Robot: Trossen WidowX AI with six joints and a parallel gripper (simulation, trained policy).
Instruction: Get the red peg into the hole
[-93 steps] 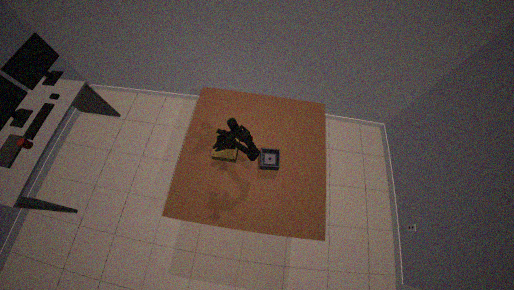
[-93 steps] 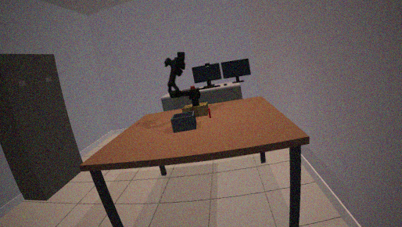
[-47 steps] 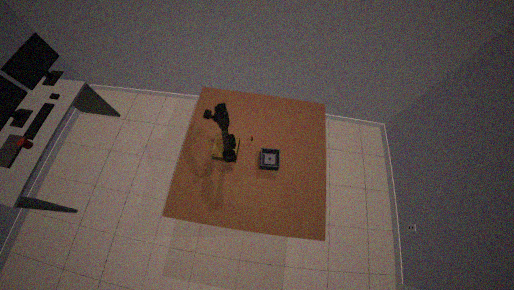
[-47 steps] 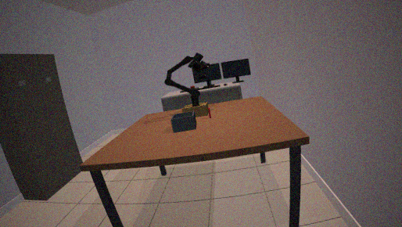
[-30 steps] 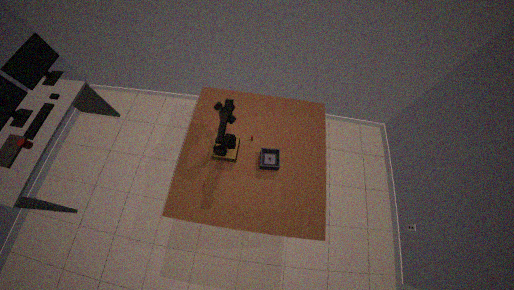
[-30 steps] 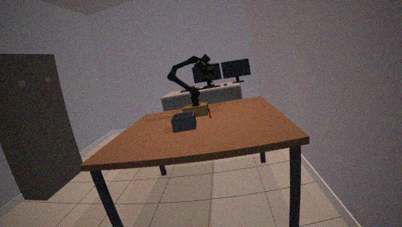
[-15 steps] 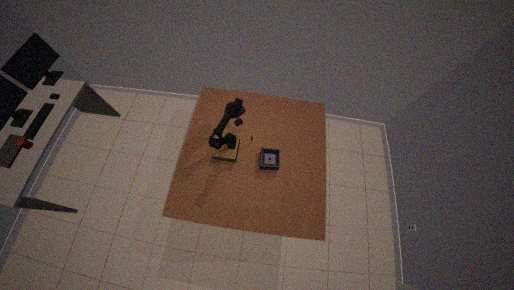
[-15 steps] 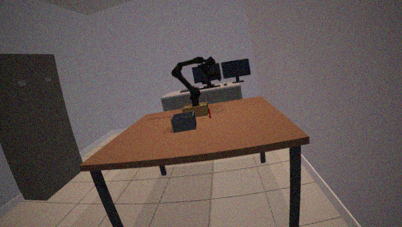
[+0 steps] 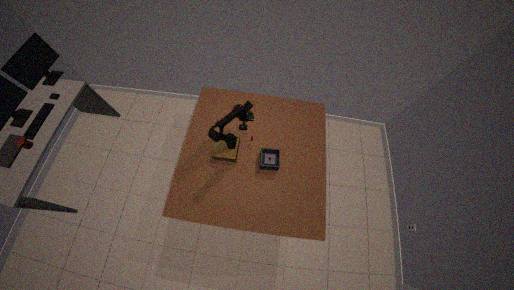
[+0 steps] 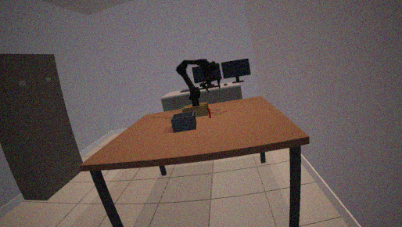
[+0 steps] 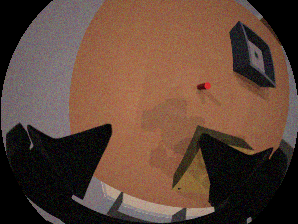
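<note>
Right now my gripper tip is 6 cm short of the red peg, 8 cm to the left of it and 16 cm above it. Also, from my gripper tip: plate (21 cm ahead, 28 cm to the right, 15 cm below); then dark box (21 cm ahead, 28 cm to the right, 17 cm below).
</note>
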